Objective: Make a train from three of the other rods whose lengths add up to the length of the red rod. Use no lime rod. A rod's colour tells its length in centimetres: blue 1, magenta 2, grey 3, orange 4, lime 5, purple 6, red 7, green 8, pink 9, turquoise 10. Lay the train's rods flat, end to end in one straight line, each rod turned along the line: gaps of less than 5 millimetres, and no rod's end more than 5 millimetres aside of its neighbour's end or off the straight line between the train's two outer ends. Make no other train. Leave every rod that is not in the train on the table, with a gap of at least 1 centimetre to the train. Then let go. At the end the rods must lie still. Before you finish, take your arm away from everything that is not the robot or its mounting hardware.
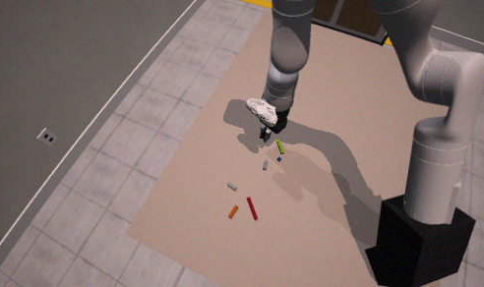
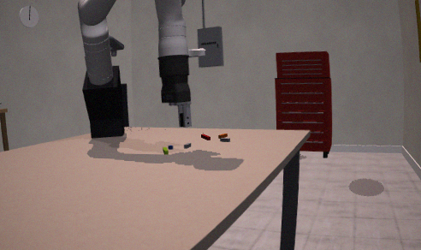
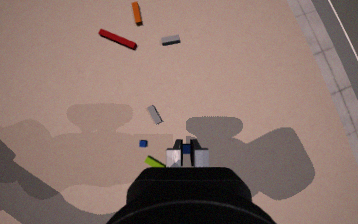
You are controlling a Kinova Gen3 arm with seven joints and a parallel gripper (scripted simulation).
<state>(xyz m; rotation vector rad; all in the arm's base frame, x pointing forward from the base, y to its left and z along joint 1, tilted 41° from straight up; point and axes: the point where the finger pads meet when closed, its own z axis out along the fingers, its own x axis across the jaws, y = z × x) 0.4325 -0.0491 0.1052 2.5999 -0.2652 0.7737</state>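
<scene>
The lime rod is 80 mm below my hand, 50 mm behind it and 20 mm to the right of it. From my hand the other things lie so: red rod 200 mm to the left, 80 mm below, 50 mm behind; orange rod 240 mm to the left, 80 mm below.
</scene>
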